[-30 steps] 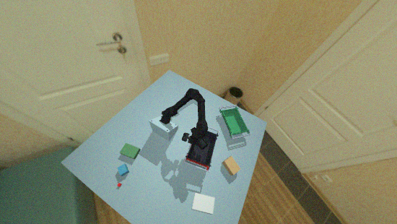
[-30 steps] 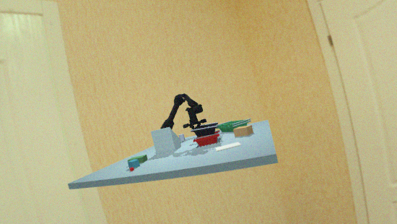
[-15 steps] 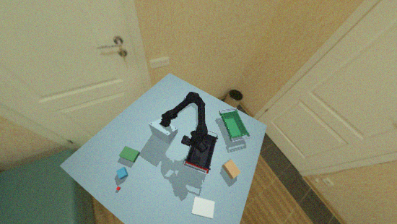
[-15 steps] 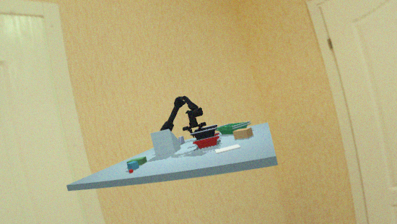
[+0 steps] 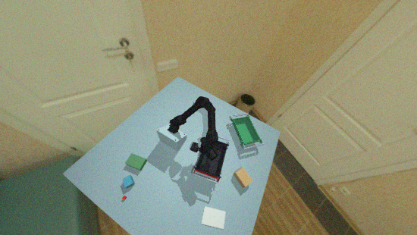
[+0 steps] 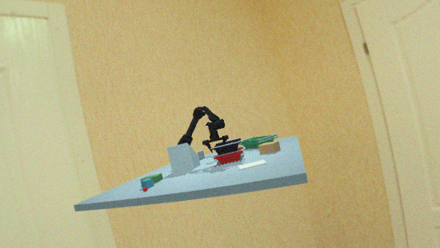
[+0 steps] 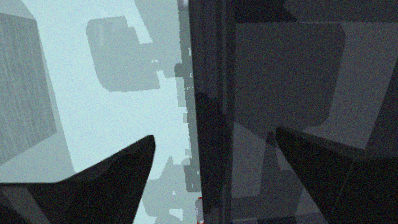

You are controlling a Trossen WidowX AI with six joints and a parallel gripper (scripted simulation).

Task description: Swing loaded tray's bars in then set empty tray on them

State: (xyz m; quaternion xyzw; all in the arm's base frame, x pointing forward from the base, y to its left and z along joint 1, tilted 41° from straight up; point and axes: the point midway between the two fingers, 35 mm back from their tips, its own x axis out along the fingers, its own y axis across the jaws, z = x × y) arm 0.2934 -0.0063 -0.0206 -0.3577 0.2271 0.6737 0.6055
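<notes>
Right now my gripper tip is 70 mm short of the black tray, 30 mm below it and 10 mm to the right of it. From my gripper tip the other things lie so: green block (390 mm behind, 300 mm to the right, 60 mm below); white plate (310 mm to the right, 280 mm ahead, 80 mm below); tan block (360 mm ahead, 50 mm below, 30 mm to the left).
</notes>
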